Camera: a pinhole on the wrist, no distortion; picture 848 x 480 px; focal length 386.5 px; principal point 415.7 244.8 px. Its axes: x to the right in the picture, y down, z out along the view. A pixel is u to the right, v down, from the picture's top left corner.
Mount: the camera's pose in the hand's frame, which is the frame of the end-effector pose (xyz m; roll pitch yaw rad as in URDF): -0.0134 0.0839 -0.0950 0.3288 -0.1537 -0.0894
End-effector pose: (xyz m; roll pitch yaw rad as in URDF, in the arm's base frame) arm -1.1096 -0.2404 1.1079 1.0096 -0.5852 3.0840
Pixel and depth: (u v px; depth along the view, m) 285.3 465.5 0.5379
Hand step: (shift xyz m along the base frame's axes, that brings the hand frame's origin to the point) 0.4900 0.2575 0.2193
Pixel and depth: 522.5 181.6 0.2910
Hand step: 0.0229 0.1774 0.0439
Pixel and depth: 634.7 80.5 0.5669
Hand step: -0.1754 0.5410 0.0437
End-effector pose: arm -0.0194 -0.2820 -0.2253 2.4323 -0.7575 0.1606
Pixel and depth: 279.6 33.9 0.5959
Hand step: 0.0868 0.0981 -0.5942
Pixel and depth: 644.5 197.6 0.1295
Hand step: 0.0412 -0.0320 0.0193
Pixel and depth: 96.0 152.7 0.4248
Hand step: -0.1433 -0.0797 -0.4721
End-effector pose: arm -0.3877 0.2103 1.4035 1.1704 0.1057 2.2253
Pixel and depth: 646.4 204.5 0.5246
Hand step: 0.2364 0.4374 -0.0003
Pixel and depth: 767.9 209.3 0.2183
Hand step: 0.0143 0.1958 0.0181
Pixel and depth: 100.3 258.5 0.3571
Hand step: 0.3547 -0.1694 0.1255
